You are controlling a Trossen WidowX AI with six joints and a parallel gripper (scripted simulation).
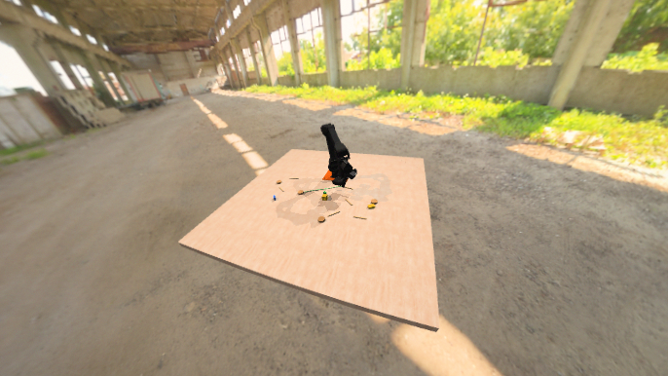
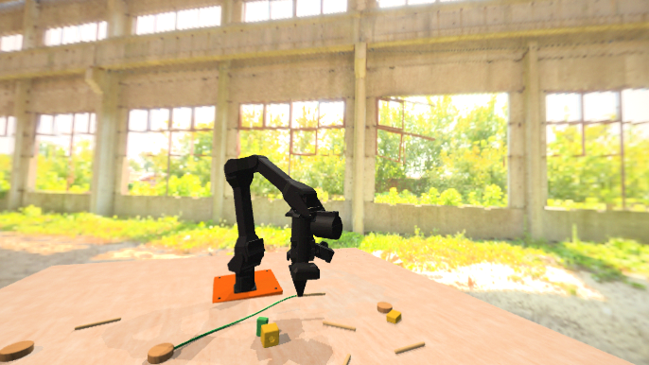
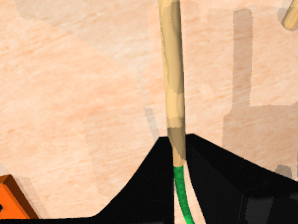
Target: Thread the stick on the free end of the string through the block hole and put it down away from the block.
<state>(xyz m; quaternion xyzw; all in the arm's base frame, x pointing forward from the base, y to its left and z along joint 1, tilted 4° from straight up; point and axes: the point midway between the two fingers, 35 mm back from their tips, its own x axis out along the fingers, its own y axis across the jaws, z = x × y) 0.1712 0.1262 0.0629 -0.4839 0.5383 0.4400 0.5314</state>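
The small green block lies 80 mm ahead of my gripper tip, 100 mm to the right of it and 20 mm below it. Also, from my gripper tip: small blue piece (200 mm ahead, 430 mm to the right, 30 mm below); then thin wooden stick (10 mm to the left).
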